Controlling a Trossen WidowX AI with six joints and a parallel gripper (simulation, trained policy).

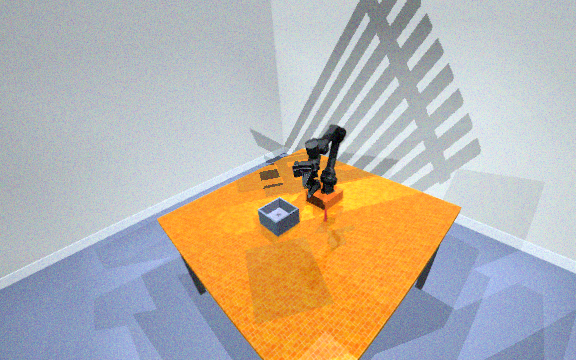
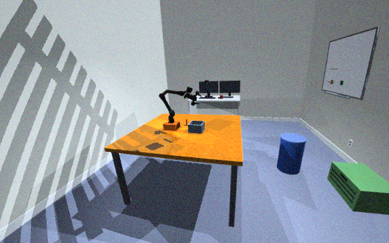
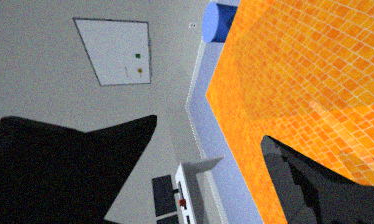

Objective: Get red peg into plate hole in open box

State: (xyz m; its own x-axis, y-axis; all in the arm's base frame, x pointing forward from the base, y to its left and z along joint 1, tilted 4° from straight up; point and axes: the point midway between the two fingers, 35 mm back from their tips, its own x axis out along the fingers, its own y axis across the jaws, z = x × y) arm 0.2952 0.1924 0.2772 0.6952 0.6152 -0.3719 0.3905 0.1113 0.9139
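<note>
Right now my gripper tip is 28 cm above the red peg, 18 cm past it and 9 cm to the left of it. The rest, counted from my gripper tip: grey box 29 cm below, 23 cm to the right, 3 cm ahead; then plate 27 cm below, 23 cm to the right, 3 cm ahead.
</note>
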